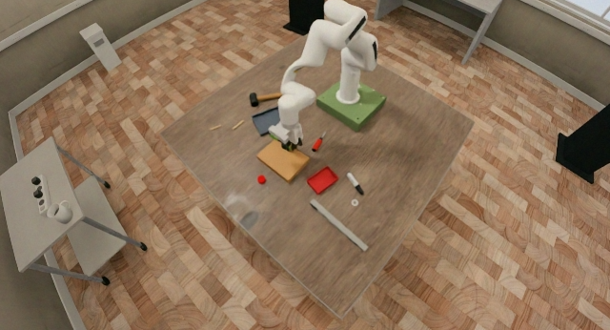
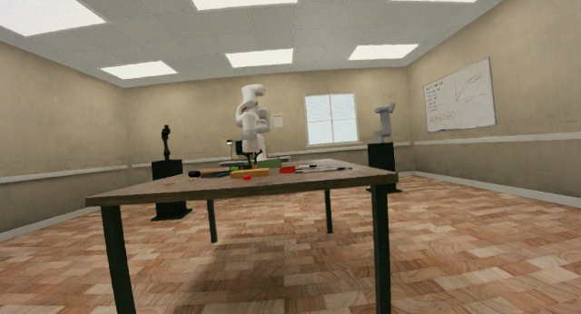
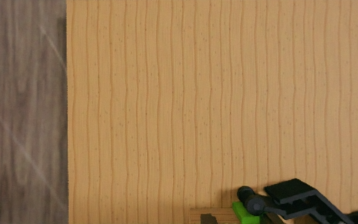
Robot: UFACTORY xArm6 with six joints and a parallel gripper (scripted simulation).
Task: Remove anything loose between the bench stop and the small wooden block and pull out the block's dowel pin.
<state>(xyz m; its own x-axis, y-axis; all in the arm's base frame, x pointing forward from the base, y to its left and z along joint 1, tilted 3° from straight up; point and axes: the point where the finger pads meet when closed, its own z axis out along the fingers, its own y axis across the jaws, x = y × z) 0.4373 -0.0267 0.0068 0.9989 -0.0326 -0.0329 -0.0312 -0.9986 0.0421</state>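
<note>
My hand is 2 cm above the dowel pin. From my hand the other things lie so: tan bench board: 5 cm ahead, 1 cm to the right, 5 cm below; then red cap: 20 cm ahead, 2 cm to the right, 7 cm below; then small wooden block: 4 cm below.
</note>
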